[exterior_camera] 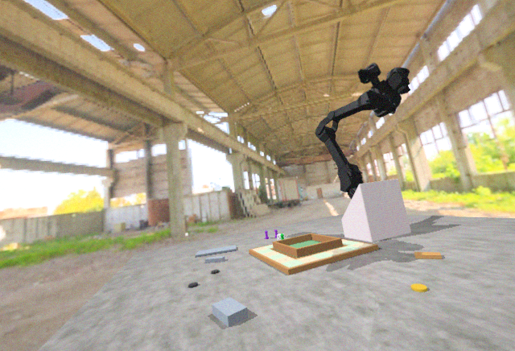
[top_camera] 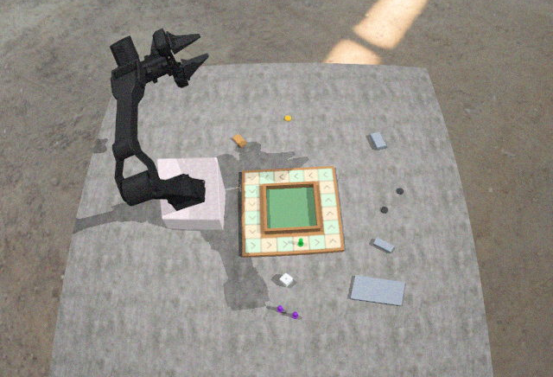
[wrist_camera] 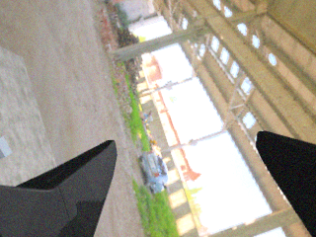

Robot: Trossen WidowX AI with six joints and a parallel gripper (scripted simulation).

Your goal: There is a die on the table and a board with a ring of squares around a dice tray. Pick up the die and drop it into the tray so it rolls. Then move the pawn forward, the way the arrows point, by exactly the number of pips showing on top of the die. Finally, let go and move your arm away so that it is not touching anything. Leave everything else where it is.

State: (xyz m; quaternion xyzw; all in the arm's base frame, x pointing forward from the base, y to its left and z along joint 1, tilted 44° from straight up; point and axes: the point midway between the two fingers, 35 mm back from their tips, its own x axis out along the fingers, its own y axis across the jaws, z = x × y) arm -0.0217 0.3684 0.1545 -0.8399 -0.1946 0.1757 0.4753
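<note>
The white die is 230 mm ahead of my gripper tip, 370 mm to the right of it and 480 mm below it. From my gripper tip the other things lie so: yellow disc 170 mm ahead, 210 mm to the left, 490 mm below; then green dice tray 220 mm ahead, 150 mm to the right, 490 mm below; then orange tile 20 mm ahead, 90 mm to the left, 490 mm below.
</note>
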